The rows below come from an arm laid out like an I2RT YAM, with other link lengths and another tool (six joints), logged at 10 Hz.
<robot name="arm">
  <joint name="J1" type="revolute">
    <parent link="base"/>
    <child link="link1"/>
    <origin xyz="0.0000 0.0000 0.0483"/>
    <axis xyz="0 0 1"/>
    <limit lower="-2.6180" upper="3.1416"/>
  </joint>
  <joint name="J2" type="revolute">
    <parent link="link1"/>
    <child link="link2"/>
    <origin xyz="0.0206 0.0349 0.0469"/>
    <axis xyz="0 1 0"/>
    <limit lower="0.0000" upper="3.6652"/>
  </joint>
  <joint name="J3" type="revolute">
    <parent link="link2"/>
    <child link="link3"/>
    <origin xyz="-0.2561 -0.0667 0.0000"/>
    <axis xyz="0 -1 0"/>
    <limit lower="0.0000" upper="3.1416"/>
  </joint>
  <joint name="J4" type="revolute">
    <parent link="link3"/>
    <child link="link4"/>
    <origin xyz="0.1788 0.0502 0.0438"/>
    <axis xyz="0 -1 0"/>
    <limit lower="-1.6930" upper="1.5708"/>
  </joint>
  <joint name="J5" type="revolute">
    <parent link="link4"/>
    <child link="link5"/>
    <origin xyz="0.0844 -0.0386 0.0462"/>
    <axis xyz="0 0 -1"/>
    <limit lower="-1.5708" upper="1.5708"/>
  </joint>
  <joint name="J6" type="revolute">
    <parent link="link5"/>
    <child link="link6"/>
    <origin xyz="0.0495 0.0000 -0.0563"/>
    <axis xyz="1 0 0"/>
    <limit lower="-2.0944" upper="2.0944"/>
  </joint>
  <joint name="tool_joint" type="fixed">
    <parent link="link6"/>
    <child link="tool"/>
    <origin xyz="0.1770 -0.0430 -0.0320" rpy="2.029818 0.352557 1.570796"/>
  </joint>
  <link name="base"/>
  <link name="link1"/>
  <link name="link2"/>
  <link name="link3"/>
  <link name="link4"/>
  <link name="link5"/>
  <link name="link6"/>
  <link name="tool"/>
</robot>
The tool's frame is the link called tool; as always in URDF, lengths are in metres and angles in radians.
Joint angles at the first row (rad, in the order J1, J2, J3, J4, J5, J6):
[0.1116, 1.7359, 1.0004, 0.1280, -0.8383, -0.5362]
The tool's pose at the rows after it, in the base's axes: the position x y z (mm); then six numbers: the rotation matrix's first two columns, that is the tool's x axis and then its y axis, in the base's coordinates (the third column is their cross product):
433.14, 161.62, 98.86, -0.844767, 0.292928, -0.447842, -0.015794, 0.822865, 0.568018
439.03, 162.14, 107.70, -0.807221, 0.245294, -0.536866, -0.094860, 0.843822, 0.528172
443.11, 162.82, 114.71, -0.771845, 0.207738, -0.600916, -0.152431, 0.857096, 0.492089
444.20, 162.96, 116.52, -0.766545, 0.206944, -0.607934, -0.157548, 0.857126, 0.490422
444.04, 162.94, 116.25, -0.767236, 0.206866, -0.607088, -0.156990, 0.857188, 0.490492
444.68, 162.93, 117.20, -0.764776, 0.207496, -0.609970, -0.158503, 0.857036, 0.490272
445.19, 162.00, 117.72, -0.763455, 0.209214, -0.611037, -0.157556, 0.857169, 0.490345
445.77, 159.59, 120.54, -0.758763, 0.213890, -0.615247, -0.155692, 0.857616, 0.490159
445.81, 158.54, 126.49, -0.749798, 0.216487, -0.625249, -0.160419, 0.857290, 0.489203
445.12, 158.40, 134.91, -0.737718, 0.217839, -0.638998, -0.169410, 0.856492, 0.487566
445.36, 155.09, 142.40, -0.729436, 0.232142, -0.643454, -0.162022, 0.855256, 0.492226
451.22, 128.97, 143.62, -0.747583, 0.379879, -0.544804, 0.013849, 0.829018, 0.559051
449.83, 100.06, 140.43, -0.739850, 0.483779, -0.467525, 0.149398, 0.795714, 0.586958
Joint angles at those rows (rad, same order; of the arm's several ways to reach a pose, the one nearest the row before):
[0.1116, 1.7359, 1.0004, 0.1539, -0.8383, -0.6044]
[0.1112, 1.7359, 1.0004, 0.1745, -0.8383, -0.6964]
[0.1112, 1.7359, 1.0004, 0.1906, -0.8383, -0.7662]
[0.1112, 1.7359, 1.0004, 0.1978, -0.8383, -0.7685]
[0.1112, 1.7359, 1.0004, 0.1967, -0.8383, -0.7685]
[0.1112, 1.7359, 1.0004, 0.2008, -0.8379, -0.7681]
[0.1089, 1.7355, 1.0008, 0.2016, -0.8383, -0.7681]
[0.1036, 1.7287, 1.0008, 0.2008, -0.8383, -0.7677]
[0.1013, 1.7153, 1.0008, 0.2012, -0.8383, -0.7677]
[0.1013, 1.6958, 1.0008, 0.2009, -0.8379, -0.7677]
[0.0959, 1.6764, 1.0008, 0.2005, -0.8337, -0.7540]
[0.0677, 1.6405, 1.0008, 0.1913, -0.7654, -0.5800]
[0.0196, 1.6058, 1.0008, 0.1428, -0.7292, -0.4866]

